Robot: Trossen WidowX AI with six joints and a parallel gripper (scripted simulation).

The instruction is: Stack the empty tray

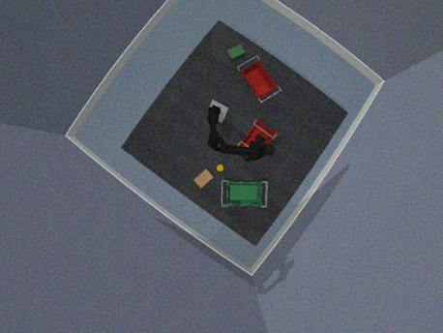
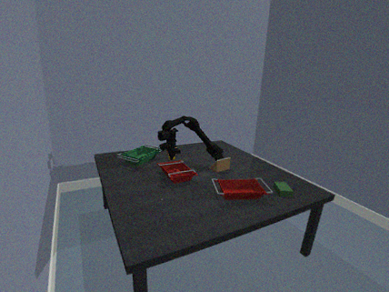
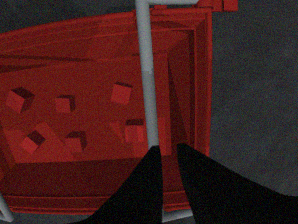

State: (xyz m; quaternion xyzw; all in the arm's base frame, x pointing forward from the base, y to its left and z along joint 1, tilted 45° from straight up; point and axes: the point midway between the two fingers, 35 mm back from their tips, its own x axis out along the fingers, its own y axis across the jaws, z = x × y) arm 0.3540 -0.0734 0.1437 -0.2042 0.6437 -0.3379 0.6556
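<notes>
The red tray is 16 cm behind my gripper tip, 51 cm to the left of it and 5 cm below it. The rest, counted from my gripper tip: green block: 42 cm behind, 65 cm to the left, 7 cm below; then tan block: 22 cm behind, 33 cm to the right, 6 cm below; then yellow piece: 14 cm behind, 21 cm to the right, 8 cm below.
</notes>
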